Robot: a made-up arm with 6 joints.
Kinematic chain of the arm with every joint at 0, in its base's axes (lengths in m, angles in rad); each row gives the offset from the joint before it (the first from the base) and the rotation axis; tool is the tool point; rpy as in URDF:
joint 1: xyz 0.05 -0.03 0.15 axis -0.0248 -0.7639 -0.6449
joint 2: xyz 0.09 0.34 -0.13 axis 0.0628 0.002 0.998
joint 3: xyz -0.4 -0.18 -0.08 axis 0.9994 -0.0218 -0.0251
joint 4: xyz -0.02 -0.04 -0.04 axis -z
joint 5: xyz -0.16 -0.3 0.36 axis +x
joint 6: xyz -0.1 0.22 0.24 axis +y
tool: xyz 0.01 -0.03 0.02 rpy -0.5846 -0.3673 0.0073
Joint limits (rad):
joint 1: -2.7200..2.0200
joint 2: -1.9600..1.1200
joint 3: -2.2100..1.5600
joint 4: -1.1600..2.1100
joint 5: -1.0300..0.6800
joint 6: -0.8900..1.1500
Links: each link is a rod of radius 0.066 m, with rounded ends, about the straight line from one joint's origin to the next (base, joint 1, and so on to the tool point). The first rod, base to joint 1, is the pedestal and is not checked.
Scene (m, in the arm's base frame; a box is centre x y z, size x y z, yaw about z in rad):
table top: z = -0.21
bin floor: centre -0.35 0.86 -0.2 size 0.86 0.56 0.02 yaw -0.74
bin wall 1: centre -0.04 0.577 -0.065 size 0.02 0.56 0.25 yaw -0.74
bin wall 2: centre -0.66 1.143 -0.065 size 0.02 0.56 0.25 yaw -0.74
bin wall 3: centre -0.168 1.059 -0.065 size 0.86 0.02 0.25 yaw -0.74
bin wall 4: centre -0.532 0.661 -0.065 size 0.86 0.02 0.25 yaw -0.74
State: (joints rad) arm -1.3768 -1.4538 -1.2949 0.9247 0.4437 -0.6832
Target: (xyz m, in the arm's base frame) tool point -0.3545 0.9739 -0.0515
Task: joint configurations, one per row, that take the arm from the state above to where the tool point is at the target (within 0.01 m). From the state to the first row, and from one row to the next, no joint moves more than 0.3 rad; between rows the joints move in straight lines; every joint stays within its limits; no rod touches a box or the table.
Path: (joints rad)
1: -1.2854 -1.6008 -1.1930 1.0171 0.2446 -0.6718
2: -1.1941 -1.7479 -1.0911 1.1095 0.0455 -0.6605

